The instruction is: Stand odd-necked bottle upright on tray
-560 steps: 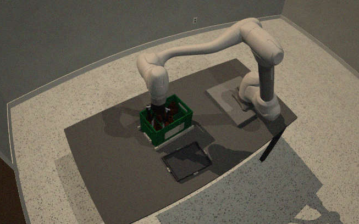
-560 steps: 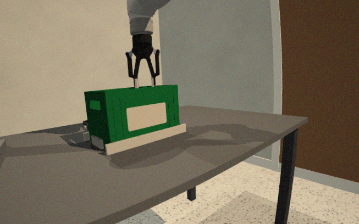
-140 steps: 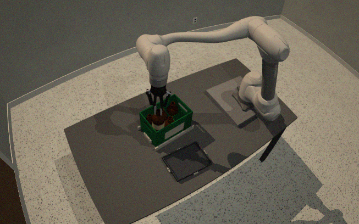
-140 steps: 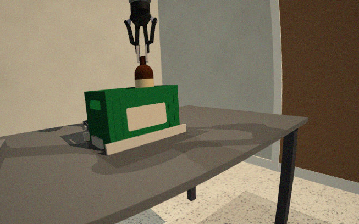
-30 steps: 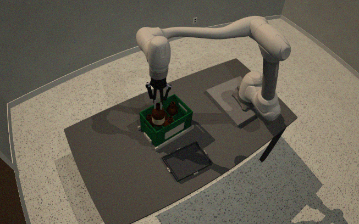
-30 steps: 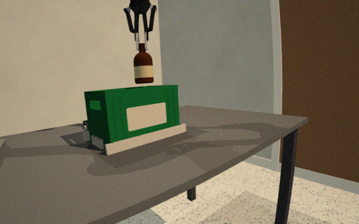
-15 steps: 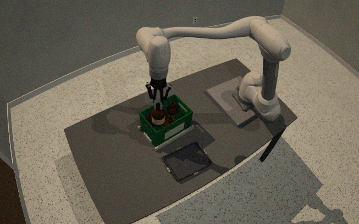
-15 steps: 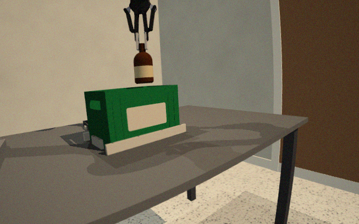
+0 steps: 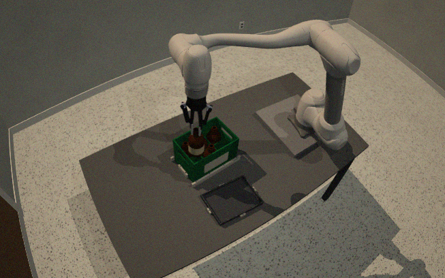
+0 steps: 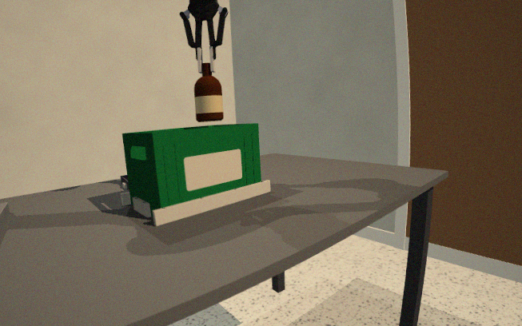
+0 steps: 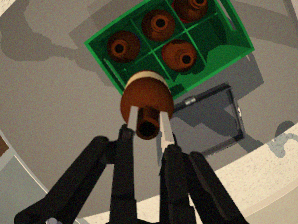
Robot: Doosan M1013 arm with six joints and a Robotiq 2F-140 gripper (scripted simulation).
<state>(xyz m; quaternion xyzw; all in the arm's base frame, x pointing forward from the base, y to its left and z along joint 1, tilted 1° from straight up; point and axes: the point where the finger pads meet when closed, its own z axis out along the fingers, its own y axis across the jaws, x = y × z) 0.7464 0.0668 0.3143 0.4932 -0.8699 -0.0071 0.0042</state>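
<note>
My hand is 90 mm above the bottle. Round my hand: crate 70 mm behind, 60 mm to the right, 270 mm below; black tray 100 mm behind, 220 mm to the left, 340 mm below.
</note>
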